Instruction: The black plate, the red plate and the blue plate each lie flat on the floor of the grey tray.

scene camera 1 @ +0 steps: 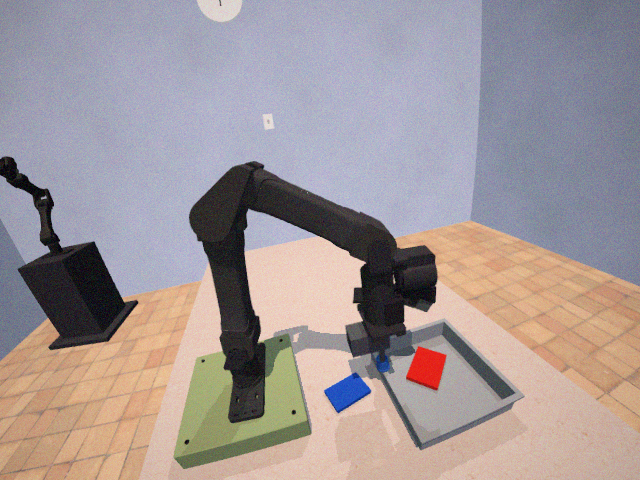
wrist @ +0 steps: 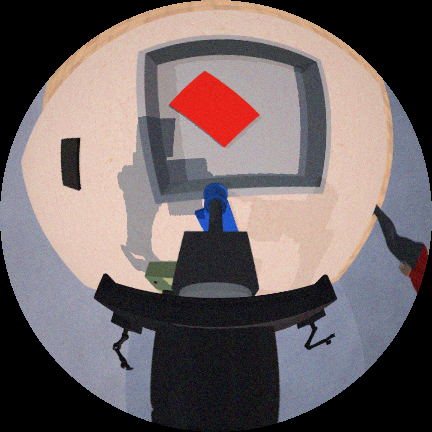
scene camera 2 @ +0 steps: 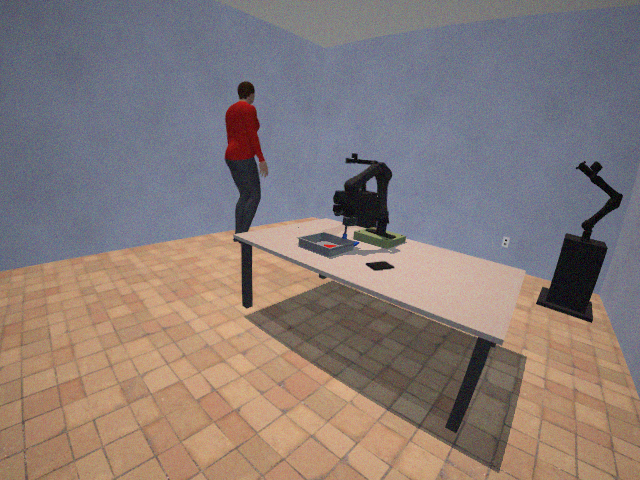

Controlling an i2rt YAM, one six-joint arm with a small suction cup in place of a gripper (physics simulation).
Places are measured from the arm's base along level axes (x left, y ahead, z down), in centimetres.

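Pixels of known places: hand, its tool point: (scene camera 1: 382, 366) (wrist: 215, 193) (scene camera 2: 344, 238); arm's base, origin of its link: (scene camera 1: 249, 378) (scene camera 2: 380, 234).
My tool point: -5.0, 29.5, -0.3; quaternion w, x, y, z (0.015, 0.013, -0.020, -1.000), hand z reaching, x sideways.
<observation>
Ahead of a thing's pixels: the offset from my tool point to its middle, as dx, dy, dz.
The red plate @(-0.2, +11.1, +4.3) (scene camera 1: 427, 367) (scene camera 2: 329, 246) (wrist: 215, 109) lies flat on the floor of the grey tray @(-3.8, +10.9, +2.6) (scene camera 1: 465, 421) (scene camera 2: 316, 249) (wrist: 313, 125). The blue plate @(-0.6, -8.5, +4.6) (scene camera 1: 347, 392) (scene camera 2: 356, 243) (wrist: 230, 220) lies on the table between the tray and the green base, partly hidden in the wrist view. The black plate @(+32.0, +9.0, +4.6) (scene camera 2: 379, 265) (wrist: 71, 164) lies flat on the table off to one side of the tray; the arm hides it in scene camera 1. My suction cup (scene camera 1: 382, 364) (scene camera 2: 344, 236) (wrist: 215, 192) is open and empty, above the table beside the tray's near wall, close to the blue plate.
The arm stands on a green base block (scene camera 1: 206, 428) (scene camera 2: 379, 237) (wrist: 159, 274). The tray's raised walls stand close beside the cup. A person in red (scene camera 2: 241, 131) stands behind the table. A second arm on a black pedestal (scene camera 1: 77, 294) (scene camera 2: 576, 273) stands away from the table.
</observation>
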